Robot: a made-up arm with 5 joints.
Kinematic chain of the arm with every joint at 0, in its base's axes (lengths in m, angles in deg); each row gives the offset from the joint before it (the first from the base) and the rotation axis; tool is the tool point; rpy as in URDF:
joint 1: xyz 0 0 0.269 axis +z
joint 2: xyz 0 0 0 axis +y
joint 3: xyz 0.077 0 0.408 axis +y
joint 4: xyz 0.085 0 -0.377 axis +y
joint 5: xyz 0.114 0 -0.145 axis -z
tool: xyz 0 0 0 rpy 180 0 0
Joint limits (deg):
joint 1: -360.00..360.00
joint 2: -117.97..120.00
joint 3: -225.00..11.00
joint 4: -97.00..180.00
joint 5: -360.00..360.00
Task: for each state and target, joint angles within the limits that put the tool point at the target. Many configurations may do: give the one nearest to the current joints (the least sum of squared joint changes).
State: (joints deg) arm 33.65 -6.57 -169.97 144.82 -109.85
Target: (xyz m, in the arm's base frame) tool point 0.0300 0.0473 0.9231
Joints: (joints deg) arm 57.62 -12.52 -161.47 173.85 -109.85
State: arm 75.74 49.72 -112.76 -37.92 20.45
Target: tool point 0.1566 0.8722 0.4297
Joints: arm 79.82 55.29 -113.49 -33.42 20.45
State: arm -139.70 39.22 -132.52 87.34 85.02
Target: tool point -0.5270 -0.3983 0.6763
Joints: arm -142.92 18.46 -124.42 103.85 85.02
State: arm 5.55 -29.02 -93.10 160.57 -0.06
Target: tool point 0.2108 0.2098 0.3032
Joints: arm 44.86 15.81 -49.89 139.02 -0.06
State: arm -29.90 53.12 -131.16 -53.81 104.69
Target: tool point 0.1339 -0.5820 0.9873
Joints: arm -77.04 30.07 -141.98 -27.41 104.69
